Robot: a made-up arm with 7 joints. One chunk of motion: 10 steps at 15 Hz.
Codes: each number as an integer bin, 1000 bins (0 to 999) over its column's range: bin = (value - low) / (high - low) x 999, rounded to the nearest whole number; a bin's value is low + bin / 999 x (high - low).
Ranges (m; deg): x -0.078..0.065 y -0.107..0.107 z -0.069..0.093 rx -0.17..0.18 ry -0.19..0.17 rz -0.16..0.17
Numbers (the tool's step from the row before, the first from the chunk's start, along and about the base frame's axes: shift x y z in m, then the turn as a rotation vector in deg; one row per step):
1: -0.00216 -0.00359 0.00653 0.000 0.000 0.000
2: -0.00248 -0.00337 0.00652 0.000 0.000 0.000
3: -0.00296 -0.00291 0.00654 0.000 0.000 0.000
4: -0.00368 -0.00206 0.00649 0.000 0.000 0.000
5: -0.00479 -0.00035 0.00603 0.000 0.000 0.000
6: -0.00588 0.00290 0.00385 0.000 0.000 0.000
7: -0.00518 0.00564 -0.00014 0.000 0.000 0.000
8: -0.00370 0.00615 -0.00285 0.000 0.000 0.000
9: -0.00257 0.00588 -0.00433 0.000 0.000 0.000
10: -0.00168 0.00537 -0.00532 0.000 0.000 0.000
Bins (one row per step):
1: 530 483 466 485 527 484
2: 528 484 466 485 527 484
3: 524 486 466 485 527 484
4: 519 490 466 485 527 484
5: 511 498 463 485 527 484
6: 504 513 449 485 527 484
7: 509 526 425 485 527 484
8: 519 528 408 485 527 484
9: 527 527 399 485 527 484
10: 533 525 393 485 527 484

